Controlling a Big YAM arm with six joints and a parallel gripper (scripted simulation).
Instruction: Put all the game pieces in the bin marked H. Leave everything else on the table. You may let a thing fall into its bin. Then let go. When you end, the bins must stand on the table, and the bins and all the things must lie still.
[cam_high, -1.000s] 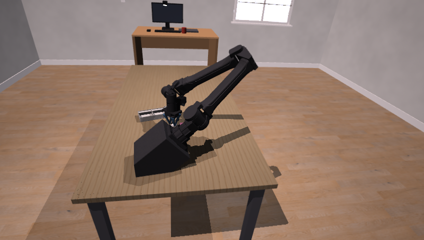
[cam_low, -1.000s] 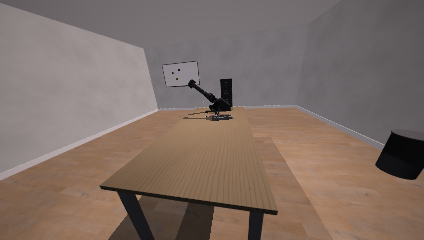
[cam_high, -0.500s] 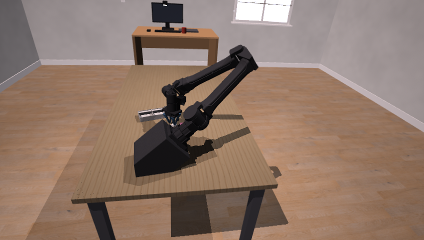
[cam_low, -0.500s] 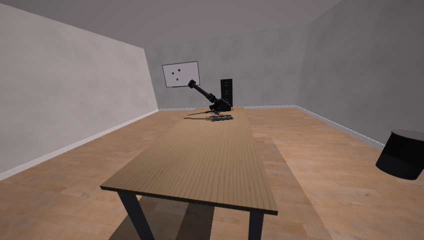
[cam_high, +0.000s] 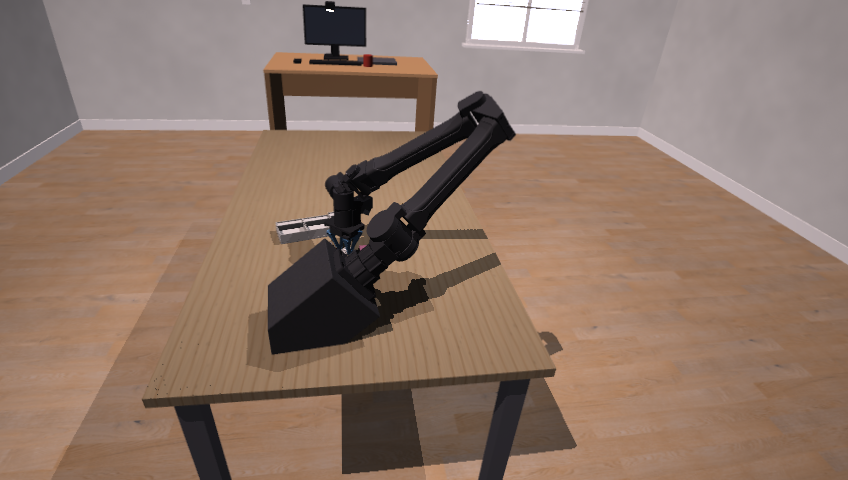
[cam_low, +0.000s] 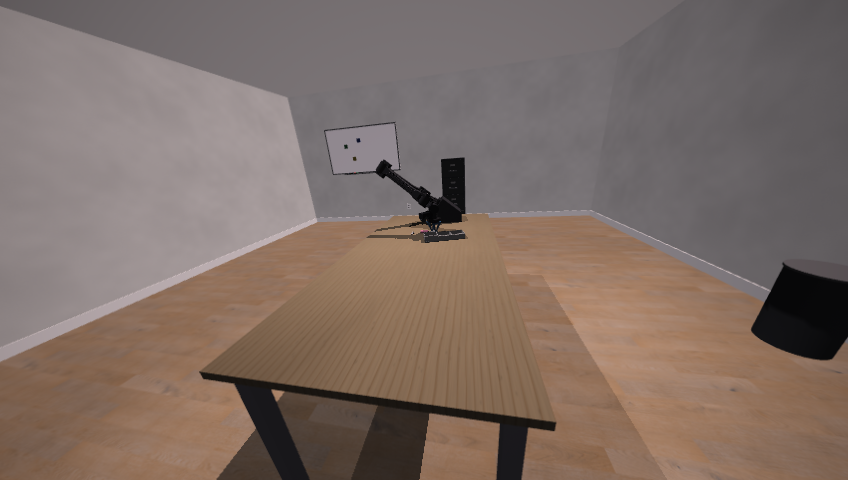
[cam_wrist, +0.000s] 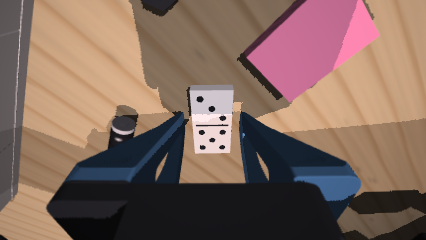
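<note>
The white domino lies right at my hand. The rest, counted from my hand: small dark object (7 cm ahead, 4 cm to the right, 1 cm below); then black battery (3 cm ahead, 6 cm to the left); then pink flat block (7 cm to the right, 1 cm below).
</note>
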